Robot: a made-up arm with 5 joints. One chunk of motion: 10 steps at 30 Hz.
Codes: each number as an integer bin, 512 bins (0 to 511) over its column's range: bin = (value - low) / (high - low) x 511, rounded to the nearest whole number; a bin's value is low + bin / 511 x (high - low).
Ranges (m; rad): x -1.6..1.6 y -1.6..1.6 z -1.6..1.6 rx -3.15..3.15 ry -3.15..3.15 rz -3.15..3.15
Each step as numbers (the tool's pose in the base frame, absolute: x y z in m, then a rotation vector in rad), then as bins.
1 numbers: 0.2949 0.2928 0.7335 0.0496 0.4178 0.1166
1 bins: 303 302 373 260 289 265
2 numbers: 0.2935 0.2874 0.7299 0.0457 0.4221 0.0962
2 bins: 302 301 372 259 290 263
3 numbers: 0.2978 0.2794 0.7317 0.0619 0.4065 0.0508
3 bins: 303 300 372 261 288 260
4 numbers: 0.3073 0.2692 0.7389 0.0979 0.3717 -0.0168
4 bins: 305 298 373 263 286 254
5 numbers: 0.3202 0.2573 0.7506 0.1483 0.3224 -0.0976
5 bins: 307 297 375 268 282 248
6 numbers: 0.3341 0.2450 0.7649 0.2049 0.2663 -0.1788
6 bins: 309 295 378 272 277 241
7 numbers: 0.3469 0.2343 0.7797 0.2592 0.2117 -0.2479
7 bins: 311 293 380 277 273 235
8 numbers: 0.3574 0.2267 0.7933 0.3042 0.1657 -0.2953
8 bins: 313 292 382 280 269 232
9 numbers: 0.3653 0.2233 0.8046 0.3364 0.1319 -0.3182
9 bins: 314 291 384 283 266 230
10 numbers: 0.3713 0.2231 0.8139 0.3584 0.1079 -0.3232
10 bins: 315 291 385 285 264 229
